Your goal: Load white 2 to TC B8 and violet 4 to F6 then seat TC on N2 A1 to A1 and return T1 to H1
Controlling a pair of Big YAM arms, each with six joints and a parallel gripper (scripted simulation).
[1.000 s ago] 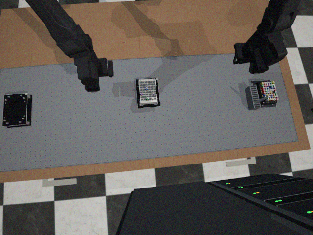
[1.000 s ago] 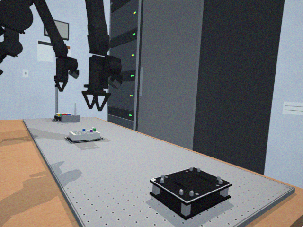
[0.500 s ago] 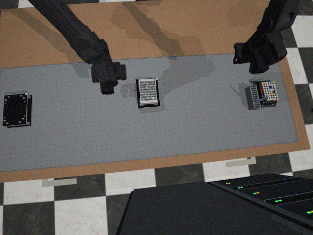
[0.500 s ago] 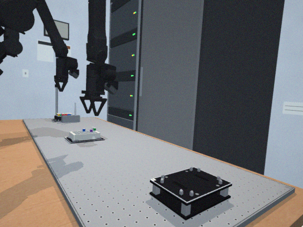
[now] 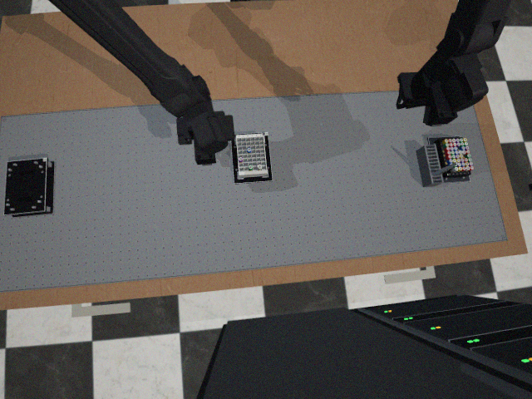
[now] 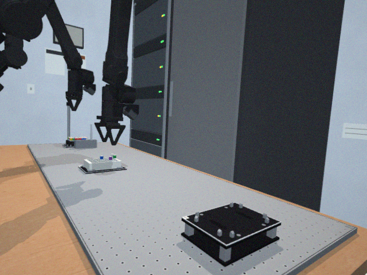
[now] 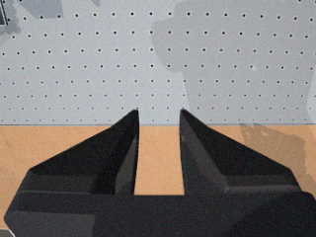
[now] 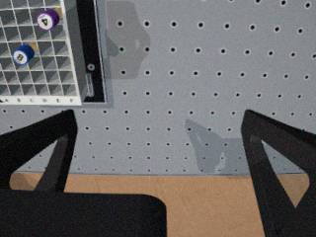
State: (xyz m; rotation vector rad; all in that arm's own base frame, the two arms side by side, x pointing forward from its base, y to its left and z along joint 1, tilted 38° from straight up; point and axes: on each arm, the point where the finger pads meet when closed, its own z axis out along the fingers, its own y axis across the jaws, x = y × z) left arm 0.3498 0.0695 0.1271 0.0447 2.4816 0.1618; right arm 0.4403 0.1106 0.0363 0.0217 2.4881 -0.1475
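My right hand is 12 cm to the right of the tube carrier TC, 11 cm above it and 1 cm short of it. The rest, counted from my right hand: raised nest N2: 55 cm to the right, 10 cm below, 7 cm ahead; then grey holder H1: 68 cm to the left, 12 cm below, 8 cm ahead.
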